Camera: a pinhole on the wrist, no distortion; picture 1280 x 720 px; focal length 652.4 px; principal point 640.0 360.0 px. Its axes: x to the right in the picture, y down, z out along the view. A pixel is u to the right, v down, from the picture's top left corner.
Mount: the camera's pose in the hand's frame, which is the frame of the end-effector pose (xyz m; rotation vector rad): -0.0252 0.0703 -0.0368 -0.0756 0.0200 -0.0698
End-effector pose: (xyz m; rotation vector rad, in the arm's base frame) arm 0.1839 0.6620 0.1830 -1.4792 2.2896 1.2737
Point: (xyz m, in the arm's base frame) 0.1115 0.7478 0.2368
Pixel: 428.3 539.9
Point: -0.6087 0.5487 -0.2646
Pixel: outside the picture
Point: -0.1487 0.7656 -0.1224
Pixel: 1064.1 399.1
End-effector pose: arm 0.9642 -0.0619 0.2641 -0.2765 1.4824 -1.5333
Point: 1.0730 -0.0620 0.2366
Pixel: 509.1 323.1
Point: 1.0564 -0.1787 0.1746
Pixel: 1029.7 451.4
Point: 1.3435 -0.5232 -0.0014
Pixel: 929.7 616.5
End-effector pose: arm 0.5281 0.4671 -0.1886 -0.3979 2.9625 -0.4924
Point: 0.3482 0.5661 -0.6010
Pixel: 939.7 671.5
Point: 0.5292 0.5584 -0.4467
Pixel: 652.7 560.8
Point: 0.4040 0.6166 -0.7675
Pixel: 775.6 669.5
